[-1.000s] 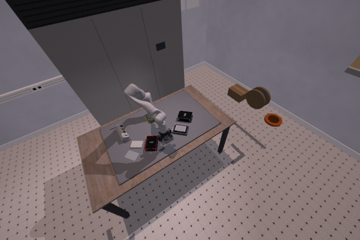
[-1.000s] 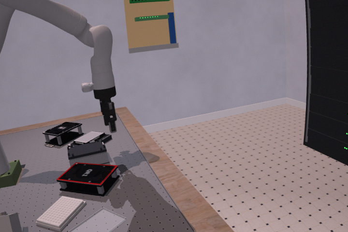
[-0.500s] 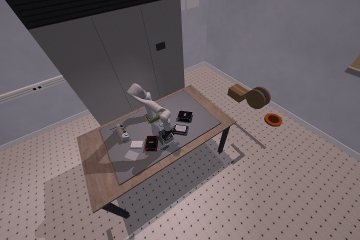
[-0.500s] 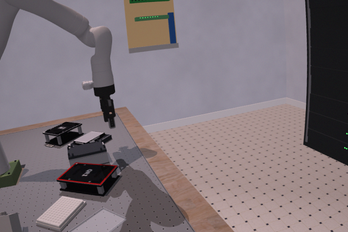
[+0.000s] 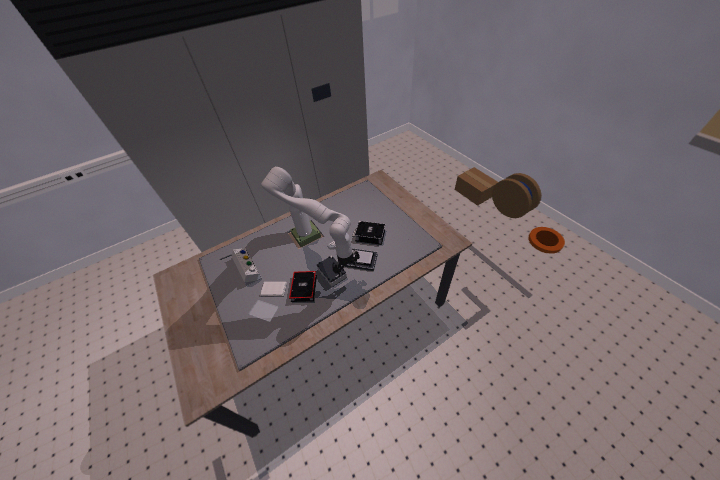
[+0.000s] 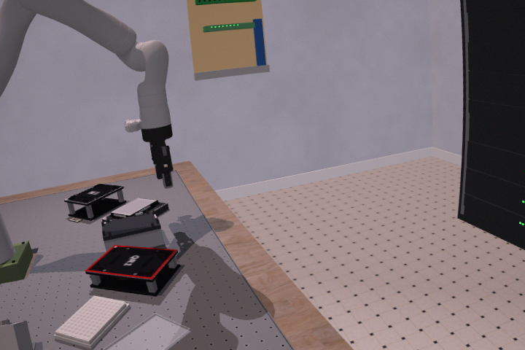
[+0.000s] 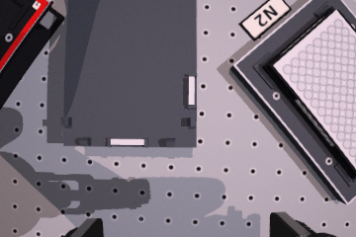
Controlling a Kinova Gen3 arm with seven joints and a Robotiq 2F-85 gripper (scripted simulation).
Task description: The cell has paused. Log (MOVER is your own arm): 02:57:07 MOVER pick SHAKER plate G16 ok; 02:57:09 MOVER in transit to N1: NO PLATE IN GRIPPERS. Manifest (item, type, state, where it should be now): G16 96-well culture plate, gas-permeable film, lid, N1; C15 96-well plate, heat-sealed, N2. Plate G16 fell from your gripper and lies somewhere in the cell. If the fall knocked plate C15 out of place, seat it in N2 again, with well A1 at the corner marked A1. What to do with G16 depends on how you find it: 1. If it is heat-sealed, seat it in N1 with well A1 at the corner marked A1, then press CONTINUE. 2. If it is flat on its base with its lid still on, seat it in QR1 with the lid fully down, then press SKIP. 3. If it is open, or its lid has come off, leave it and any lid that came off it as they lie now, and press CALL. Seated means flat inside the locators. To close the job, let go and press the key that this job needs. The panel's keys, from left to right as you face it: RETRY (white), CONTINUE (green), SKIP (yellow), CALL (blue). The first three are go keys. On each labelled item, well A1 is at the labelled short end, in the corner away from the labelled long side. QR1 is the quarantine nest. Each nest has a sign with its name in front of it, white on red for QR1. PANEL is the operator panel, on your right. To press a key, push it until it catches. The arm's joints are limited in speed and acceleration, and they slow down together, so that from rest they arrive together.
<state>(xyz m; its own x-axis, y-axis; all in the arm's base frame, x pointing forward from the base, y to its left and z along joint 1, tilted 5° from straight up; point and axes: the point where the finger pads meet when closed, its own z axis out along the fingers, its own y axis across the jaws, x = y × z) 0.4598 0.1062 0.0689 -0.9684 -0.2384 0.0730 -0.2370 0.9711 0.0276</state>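
My hand is 38 cm to the left of the white 96-well plate, 15 cm past it and 12 cm above it. Round my hand: A1 mark: 20 cm behind, 11 cm below, 9 cm to the left; then clear lid: 46 cm to the right, 13 cm below, 5 cm behind.
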